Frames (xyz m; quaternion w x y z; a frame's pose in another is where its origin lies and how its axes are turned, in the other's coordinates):
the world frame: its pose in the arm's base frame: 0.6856 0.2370 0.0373 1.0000 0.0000 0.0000 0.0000
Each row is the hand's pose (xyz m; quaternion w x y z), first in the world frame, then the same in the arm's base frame.
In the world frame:
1: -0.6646 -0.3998 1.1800 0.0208 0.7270 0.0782 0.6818
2: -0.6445 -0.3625 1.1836 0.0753 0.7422 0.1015 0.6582
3: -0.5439 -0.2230 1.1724 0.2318 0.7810 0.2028 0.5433
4: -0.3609 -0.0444 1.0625 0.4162 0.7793 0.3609 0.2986
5: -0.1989 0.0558 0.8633 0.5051 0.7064 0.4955 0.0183
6: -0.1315 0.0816 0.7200 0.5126 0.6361 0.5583 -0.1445
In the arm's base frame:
1: 0.0210 -0.1628 1.2173 0.0208 0.7270 0.0782 0.6818
2: 0.0411 -0.1255 1.2209 0.0753 0.7422 0.1015 0.6582
3: 0.1417 0.0140 1.2097 0.2318 0.7810 0.2028 0.5433
4: 0.3247 0.1926 1.0998 0.4162 0.7793 0.3609 0.2986
5: 0.4867 0.2928 0.9006 0.5051 0.7064 0.4955 0.0183
6: 0.5541 0.3186 0.7573 0.5126 0.6361 0.5583 -0.1445

